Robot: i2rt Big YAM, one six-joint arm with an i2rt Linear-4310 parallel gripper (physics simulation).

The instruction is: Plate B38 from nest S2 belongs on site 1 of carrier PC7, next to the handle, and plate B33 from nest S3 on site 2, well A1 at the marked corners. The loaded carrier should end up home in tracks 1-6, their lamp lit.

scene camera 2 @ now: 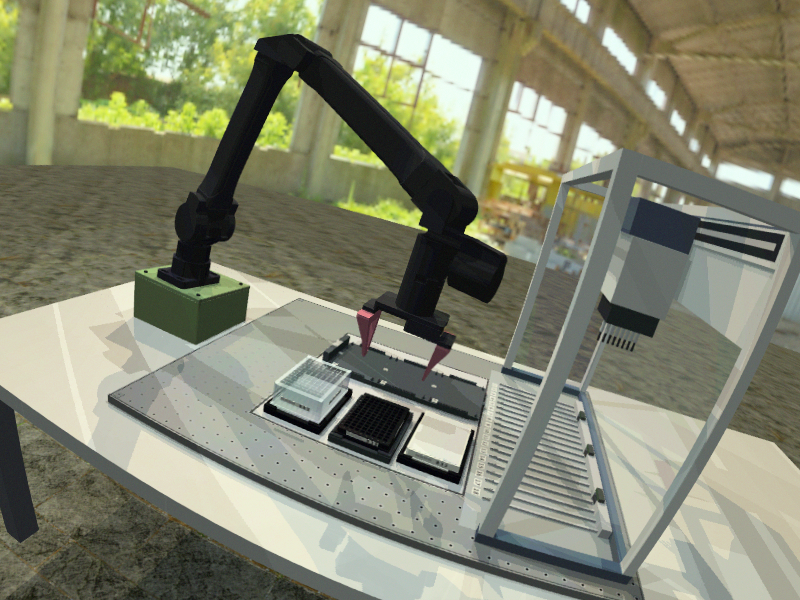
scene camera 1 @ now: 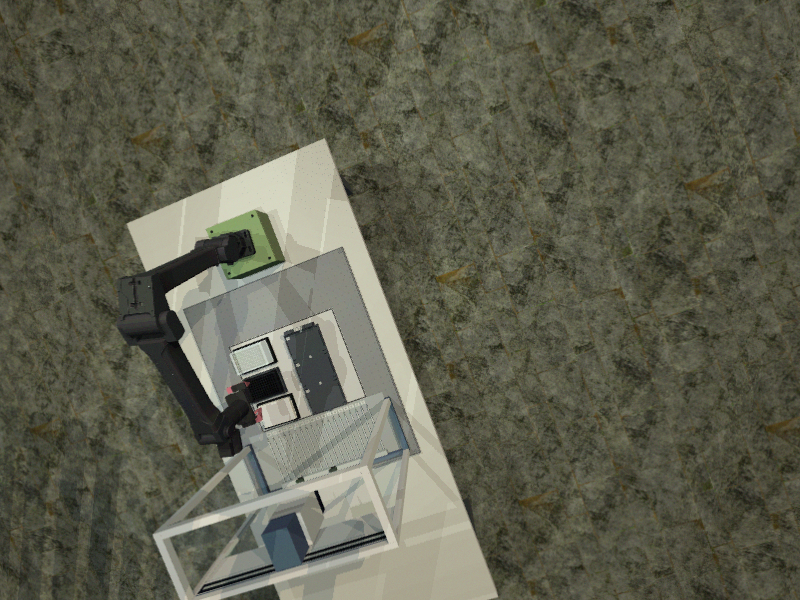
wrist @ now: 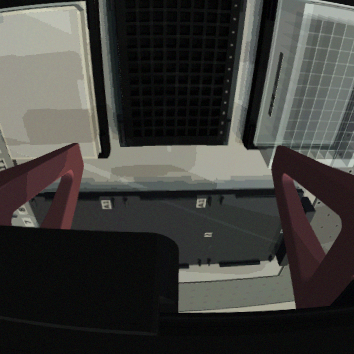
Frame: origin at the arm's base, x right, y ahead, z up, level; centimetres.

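Where they show: gripper, fingertip midpoint: (scene camera 2: pixel 393 367) (scene camera 1: pixel 254 395) (wrist: pixel 176 154); arm's base at its link origin: (scene camera 2: pixel 188 279) (scene camera 1: pixel 236 246).
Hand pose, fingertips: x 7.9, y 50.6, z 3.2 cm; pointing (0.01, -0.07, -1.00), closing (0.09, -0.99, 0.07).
Each offset is from my fingertips to the top centre of the thing.
My gripper (scene camera 1: pixel 245 403) (scene camera 2: pixel 394 367) (wrist: pixel 176 154) is open and empty, above the black plate and the near side of the carrier. A clear, gridded plate @(dx +1.4, dy -12.0, dz -6.2 cm) (scene camera 1: pixel 253 356) (scene camera 2: pixel 312 387) (wrist: pixel 320 75), a black plate @(dx +0.9, dy -0.4, dz -8.9 cm) (scene camera 1: pixel 264 384) (scene camera 2: pixel 374 419) (wrist: pixel 177 75) and a pale, flat-topped plate @(dx -1.0, dy +10.2, dz -8.9 cm) (scene camera 1: pixel 277 411) (scene camera 2: pixel 439 442) (wrist: pixel 45 90) sit in three nests in a row. The black one is in the middle. Their printed labels are too small to read. The dark carrier @(dx -19.2, dy -1.7, dz -8.6 cm) (scene camera 1: pixel 314 368) (scene camera 2: pixel 452 393) (wrist: pixel 150 225) lies beside the nests, unloaded, its handle end on the clear plate's side. A1 marks show in the wrist view.
The ribbed track deck (scene camera 1: pixel 323 439) (scene camera 2: pixel 536 445) adjoins the pale plate's end of the layout. A grey frame (scene camera 1: pixel 323 481) (scene camera 2: pixel 568 322) stands over its far part, with a pipetting head (scene camera 1: pixel 284 542) (scene camera 2: pixel 652 271). The arm's green base (scene camera 1: pixel 264 242) (scene camera 2: pixel 187 316) stands at the opposite end.
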